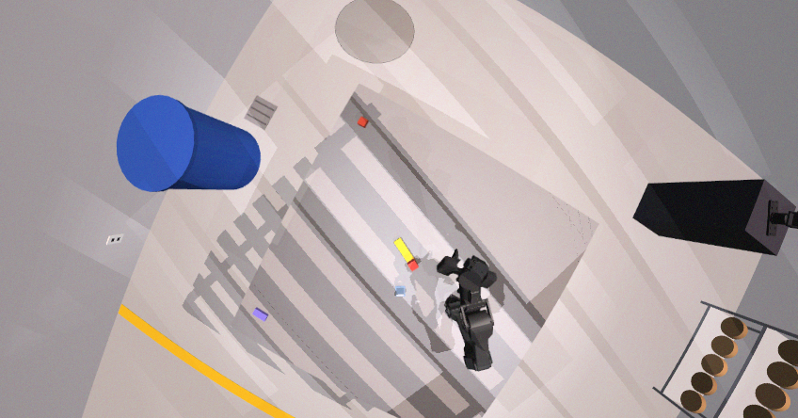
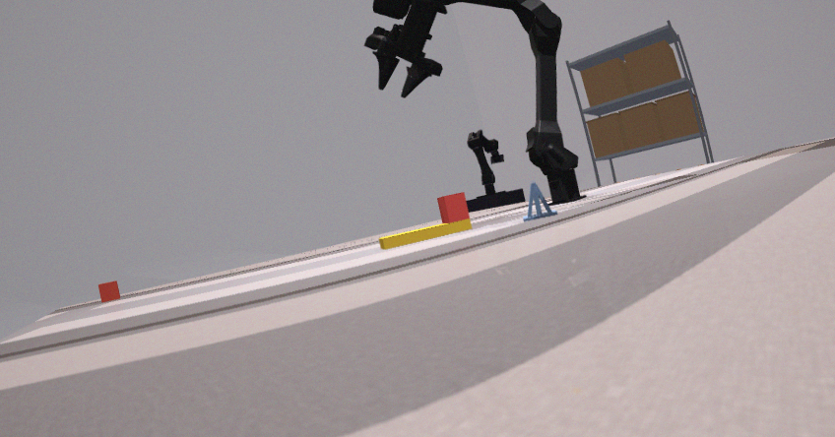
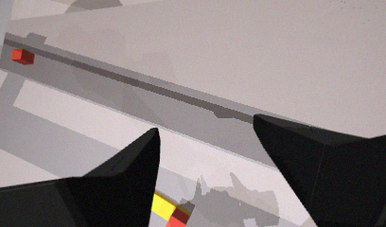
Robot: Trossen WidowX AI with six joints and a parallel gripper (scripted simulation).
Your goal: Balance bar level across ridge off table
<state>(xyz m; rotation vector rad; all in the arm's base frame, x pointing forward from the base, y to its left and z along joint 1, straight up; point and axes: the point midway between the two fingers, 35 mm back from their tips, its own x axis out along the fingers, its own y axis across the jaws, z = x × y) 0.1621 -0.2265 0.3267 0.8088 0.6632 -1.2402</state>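
Now: the yellow bar 11 cm ahead of my gripper tip, 16 cm to the left of it and 28 cm below it. From my gripper tip the other things lie so: small red cube: 57 cm ahead, 25 cm to the right, 28 cm below; small purple block: 57 cm ahead, 75 cm to the left, 29 cm below.
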